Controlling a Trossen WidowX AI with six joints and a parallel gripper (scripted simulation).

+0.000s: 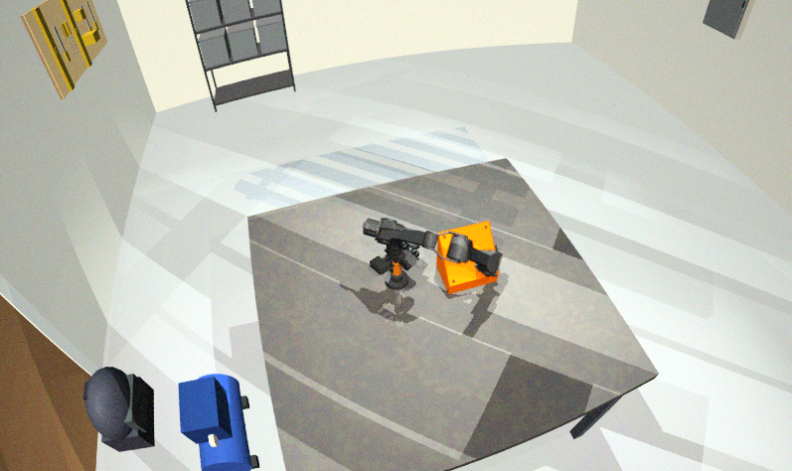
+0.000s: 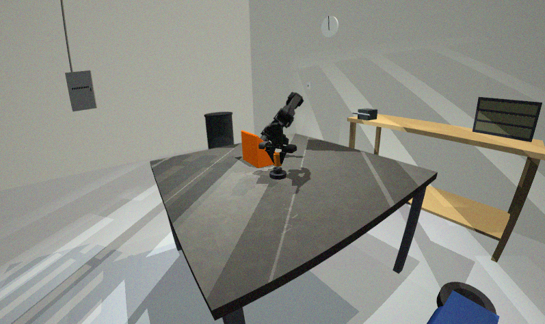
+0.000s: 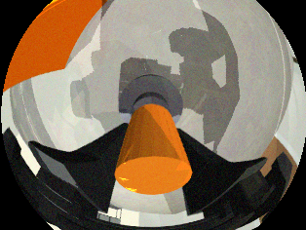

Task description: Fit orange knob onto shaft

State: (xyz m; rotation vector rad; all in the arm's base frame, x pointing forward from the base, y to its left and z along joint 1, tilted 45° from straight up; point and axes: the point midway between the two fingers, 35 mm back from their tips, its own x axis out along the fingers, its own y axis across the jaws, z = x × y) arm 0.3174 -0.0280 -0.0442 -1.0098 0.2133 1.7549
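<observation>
Right now my gripper tip is 3 cm below the orange knob. The rest, counted from my gripper tip: round pedestal 4 cm below.
</observation>
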